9 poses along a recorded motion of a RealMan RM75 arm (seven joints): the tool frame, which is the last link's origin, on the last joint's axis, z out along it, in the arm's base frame.
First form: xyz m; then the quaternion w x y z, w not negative.
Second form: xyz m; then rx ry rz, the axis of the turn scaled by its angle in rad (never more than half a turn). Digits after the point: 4 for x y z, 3 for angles.
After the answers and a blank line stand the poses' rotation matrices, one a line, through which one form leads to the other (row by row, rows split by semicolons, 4 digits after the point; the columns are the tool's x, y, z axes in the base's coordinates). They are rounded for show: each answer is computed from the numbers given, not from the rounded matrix.
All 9 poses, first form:
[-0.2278 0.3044 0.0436 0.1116 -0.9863 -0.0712 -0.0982]
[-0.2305 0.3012 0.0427 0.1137 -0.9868 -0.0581 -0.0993]
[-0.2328 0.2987 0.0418 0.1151 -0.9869 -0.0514 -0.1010]
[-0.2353 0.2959 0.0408 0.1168 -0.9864 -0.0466 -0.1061]
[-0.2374 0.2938 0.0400 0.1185 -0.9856 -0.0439 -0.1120]
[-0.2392 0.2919 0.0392 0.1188 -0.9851 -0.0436 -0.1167]
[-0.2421 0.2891 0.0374 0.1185 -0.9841 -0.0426 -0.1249]
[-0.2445 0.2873 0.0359 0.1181 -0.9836 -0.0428 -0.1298]
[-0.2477 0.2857 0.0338 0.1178 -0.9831 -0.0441 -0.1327]
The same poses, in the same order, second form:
[-0.2278 0.3044 0.0436 -2.896 -0.209 -0.288]
[-0.2305 0.3012 0.0427 -2.894 -0.170 -0.291]
[-0.2328 0.2987 0.0418 -2.892 -0.151 -0.296]
[-0.2353 0.2959 0.0408 -2.888 -0.136 -0.311]
[-0.2374 0.2938 0.0400 -2.883 -0.128 -0.328]
[-0.2392 0.2919 0.0392 -2.880 -0.127 -0.341]
[-0.2421 0.2891 0.0374 -2.878 -0.125 -0.365]
[-0.2445 0.2873 0.0359 -2.877 -0.125 -0.380]
[-0.2477 0.2857 0.0338 -2.876 -0.129 -0.388]

0.9706 0.1624 0.1778; 0.1185 -0.9650 0.2341; 0.2096 -0.2062 -0.9558
0.9735 0.1373 0.1828; 0.0921 -0.9674 0.2360; 0.2092 -0.2129 -0.9544
0.9743 0.1247 0.1875; 0.0782 -0.9682 0.2376; 0.2112 -0.2168 -0.9531
0.9731 0.1167 0.1984; 0.0671 -0.9684 0.2403; 0.2202 -0.2205 -0.9502
0.9711 0.1131 0.2104; 0.0600 -0.9681 0.2434; 0.2312 -0.2238 -0.9468
0.9690 0.1136 0.2196; 0.0582 -0.9680 0.2442; 0.2403 -0.2239 -0.9445
0.9652 0.1135 0.2358; 0.0542 -0.9683 0.2439; 0.2559 -0.2226 -0.9407
0.9626 0.1148 0.2452; 0.0535 -0.9684 0.2434; 0.2654 -0.2212 -0.9384
0.9609 0.1180 0.2505; 0.0554 -0.9684 0.2433; 0.2713 -0.2199 -0.9370

